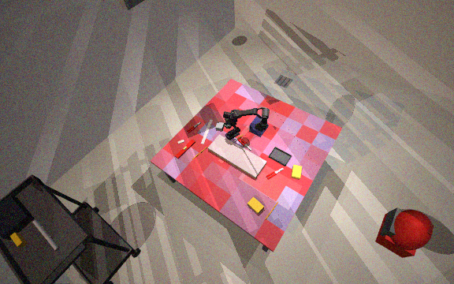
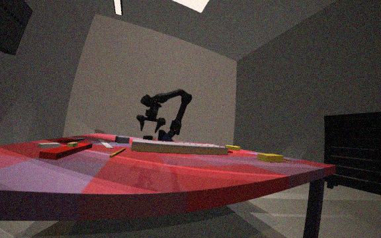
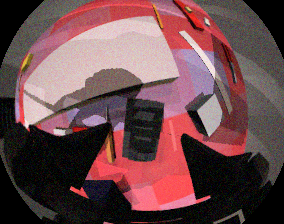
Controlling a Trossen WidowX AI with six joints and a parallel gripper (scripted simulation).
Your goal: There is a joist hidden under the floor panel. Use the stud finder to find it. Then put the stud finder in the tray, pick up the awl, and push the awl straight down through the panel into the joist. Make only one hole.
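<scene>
Now: the stud finder 30 mm behind my gripper tip, 10 mm to the left of it and 40 mm below it. Also, from my gripper tip: red bar 390 mm ahead, 220 mm to the right, 70 mm below; white ruler 110 mm ahead, 220 mm to the right, 80 mm below; grey block 150 mm to the right, 70 mm below.
</scene>
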